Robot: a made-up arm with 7 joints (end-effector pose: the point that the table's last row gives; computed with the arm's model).
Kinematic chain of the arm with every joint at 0, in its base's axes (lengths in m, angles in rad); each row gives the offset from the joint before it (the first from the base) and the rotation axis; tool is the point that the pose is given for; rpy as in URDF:
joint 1: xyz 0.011 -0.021 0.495 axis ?
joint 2: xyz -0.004 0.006 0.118 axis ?
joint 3: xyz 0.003 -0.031 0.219 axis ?
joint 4: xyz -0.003 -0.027 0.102 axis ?
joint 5: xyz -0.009 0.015 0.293 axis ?
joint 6: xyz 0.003 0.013 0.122 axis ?
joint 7: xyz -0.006 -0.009 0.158 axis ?
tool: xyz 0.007 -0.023 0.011 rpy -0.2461 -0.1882 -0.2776
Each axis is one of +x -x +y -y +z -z.
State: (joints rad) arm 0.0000 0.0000 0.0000 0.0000 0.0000 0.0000 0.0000
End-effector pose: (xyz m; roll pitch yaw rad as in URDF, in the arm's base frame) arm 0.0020 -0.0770 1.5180 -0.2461 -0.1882 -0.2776
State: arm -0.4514 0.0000 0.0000 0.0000 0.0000 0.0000 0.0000
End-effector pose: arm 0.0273 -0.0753 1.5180 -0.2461 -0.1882 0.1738
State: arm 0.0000 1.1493 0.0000 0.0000 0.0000 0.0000 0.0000
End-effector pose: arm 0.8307 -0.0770 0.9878 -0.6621 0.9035 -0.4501
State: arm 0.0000 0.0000 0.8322 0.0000 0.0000 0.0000 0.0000
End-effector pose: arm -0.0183 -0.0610 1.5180 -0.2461 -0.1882 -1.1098
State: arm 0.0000 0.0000 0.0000 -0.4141 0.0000 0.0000 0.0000
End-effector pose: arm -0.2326 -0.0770 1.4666 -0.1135 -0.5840 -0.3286
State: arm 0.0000 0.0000 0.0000 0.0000 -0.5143 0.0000 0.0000
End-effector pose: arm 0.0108 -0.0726 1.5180 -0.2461 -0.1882 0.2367
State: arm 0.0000 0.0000 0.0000 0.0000 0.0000 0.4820 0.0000
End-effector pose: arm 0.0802 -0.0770 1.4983 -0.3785 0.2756 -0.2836
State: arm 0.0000 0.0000 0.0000 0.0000 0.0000 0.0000 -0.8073
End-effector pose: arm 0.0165 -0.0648 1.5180 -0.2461 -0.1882 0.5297
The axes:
joint 1: -z
joint 2: +y
joint 3: -z
joint 4: +y
joint 5: -z
joint 6: +y
joint 7: -z

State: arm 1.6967 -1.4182 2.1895 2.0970 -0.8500 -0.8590 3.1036
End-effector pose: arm -0.3364 0.2464 0.2770 -2.9640 0.1020 1.0434
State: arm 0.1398 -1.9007 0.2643 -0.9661 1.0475 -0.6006 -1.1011
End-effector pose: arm -0.3877 0.1944 -0.0173 2.1148 0.2939 3.0394
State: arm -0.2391 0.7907 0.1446 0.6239 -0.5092 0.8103 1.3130
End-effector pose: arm 0.7827 0.1168 0.8363 -2.3749 0.4895 -1.1639
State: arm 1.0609 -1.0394 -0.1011 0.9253 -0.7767 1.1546 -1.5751
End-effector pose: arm 0.0061 0.2523 1.2403 0.7986 0.2969 1.0429
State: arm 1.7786 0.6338 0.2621 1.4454 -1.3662 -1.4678 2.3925
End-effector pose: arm -0.3842 -0.4714 0.7600 -1.5525 -0.1213 1.5067
